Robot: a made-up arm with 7 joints. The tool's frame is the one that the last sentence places.
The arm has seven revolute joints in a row. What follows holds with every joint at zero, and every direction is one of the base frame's.
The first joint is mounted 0.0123 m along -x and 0.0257 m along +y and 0.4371 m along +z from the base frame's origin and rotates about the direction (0, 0.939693, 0.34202).
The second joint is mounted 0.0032 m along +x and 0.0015 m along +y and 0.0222 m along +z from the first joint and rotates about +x.
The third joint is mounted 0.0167 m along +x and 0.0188 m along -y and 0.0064 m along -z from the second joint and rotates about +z.
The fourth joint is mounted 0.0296 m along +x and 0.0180 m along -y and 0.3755 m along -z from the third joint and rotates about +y.
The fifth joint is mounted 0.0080 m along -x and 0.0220 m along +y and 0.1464 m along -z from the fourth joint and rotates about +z.
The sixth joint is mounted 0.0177 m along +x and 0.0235 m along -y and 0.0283 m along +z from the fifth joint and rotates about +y.
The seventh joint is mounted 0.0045 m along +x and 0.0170 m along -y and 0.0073 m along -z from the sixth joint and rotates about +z.
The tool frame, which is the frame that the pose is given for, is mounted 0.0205 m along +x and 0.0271 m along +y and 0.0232 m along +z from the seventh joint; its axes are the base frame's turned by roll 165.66, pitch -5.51 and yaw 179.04 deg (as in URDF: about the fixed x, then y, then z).
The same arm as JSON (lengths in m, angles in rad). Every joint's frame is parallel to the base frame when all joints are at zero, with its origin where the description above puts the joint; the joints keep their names.
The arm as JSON. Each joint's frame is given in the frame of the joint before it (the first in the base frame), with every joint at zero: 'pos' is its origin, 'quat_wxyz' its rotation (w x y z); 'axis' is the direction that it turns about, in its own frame. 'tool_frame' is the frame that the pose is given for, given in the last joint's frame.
{
  "length_unit": "m",
  "angle_unit": "rad",
  "joints": [
    {
      "joint": "joint 1",
      "pos": [
        -0.0123,
        0.0257,
        0.4371
      ],
      "quat_wxyz": [
        1.0,
        0.0,
        0.0,
        0.0
      ],
      "axis": [
        0.0,
        0.9397,
        0.342
      ]
    },
    {
      "joint": "joint 2",
      "pos": [
        0.0032,
        0.0015,
        0.0222
      ],
      "quat_wxyz": [
        1.0,
        0.0,
        0.0,
        0.0
      ],
      "axis": [
        1.0,
        0.0,
        0.0
      ]
    },
    {
      "joint": "joint 3",
      "pos": [
        0.0167,
        -0.0188,
        -0.0064
      ],
      "quat_wxyz": [
        1.0,
        0.0,
        0.0,
        0.0
      ],
      "axis": [
        0.0,
        0.0,
        1.0
      ]
    },
    {
      "joint": "joint 4",
      "pos": [
        0.0296,
        -0.018,
        -0.3755
      ],
      "quat_wxyz": [
        1.0,
        0.0,
        0.0,
        0.0
      ],
      "axis": [
        0.0,
        1.0,
        0.0
      ]
    },
    {
      "joint": "joint 5",
      "pos": [
        -0.008,
        0.022,
        -0.1464
      ],
      "quat_wxyz": [
        1.0,
        0.0,
        0.0,
        0.0
      ],
      "axis": [
        0.0,
        0.0,
        1.0
      ]
    },
    {
      "joint": "joint 6",
      "pos": [
        0.0177,
        -0.0235,
        0.0283
      ],
      "quat_wxyz": [
        1.0,
        0.0,
        0.0,
        0.0
      ],
      "axis": [
        0.0,
        1.0,
        0.0
      ]
    },
    {
      "joint": "joint 7",
      "pos": [
        0.0045,
        -0.017,
        -0.0073
      ],
      "quat_wxyz": [
        1.0,
        0.0,
        0.0,
        0.0
      ],
      "axis": [
        0.0,
        0.0,
        1.0
      ]
    }
  ],
  "tool_frame": {
    "pos": [
      0.0205,
      0.0271,
      0.0232
    ],
    "quat_wxyz": [
      0.046643,
      -0.014301,
      -0.990948,
      -0.125065
    ]
  }
}

